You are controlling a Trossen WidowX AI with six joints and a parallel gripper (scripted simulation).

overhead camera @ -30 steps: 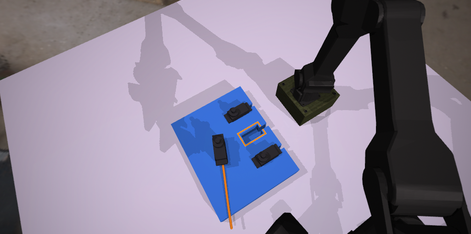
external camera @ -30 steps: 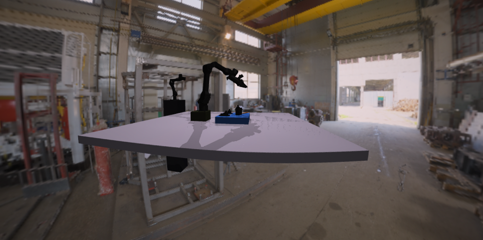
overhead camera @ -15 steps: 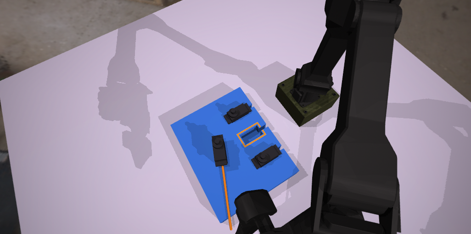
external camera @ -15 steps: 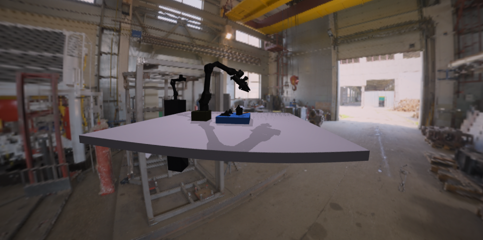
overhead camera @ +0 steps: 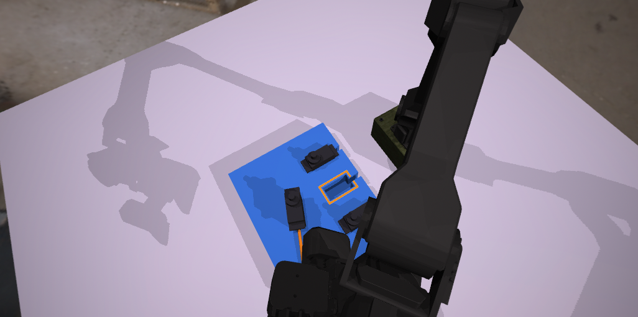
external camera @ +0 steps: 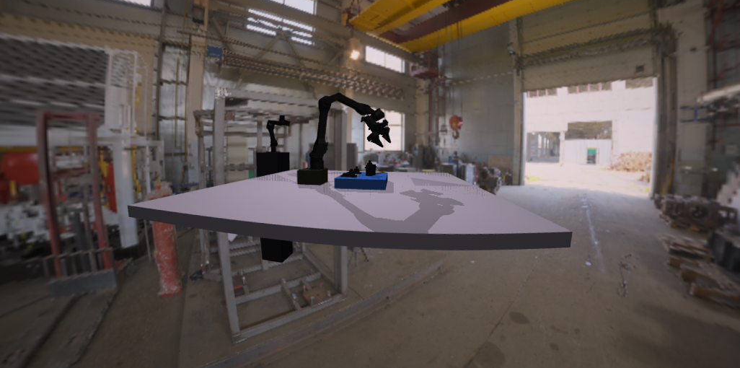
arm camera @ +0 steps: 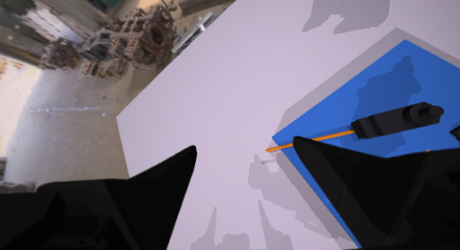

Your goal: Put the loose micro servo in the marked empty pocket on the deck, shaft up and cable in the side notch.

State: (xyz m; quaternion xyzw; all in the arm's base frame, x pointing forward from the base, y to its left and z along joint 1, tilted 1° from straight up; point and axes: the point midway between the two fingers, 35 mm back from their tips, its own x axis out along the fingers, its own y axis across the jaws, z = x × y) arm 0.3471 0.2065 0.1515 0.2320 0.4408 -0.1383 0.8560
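Right now the blue deck is 190 mm below my gripper tip, 180 mm to the right of it and 60 mm behind it.
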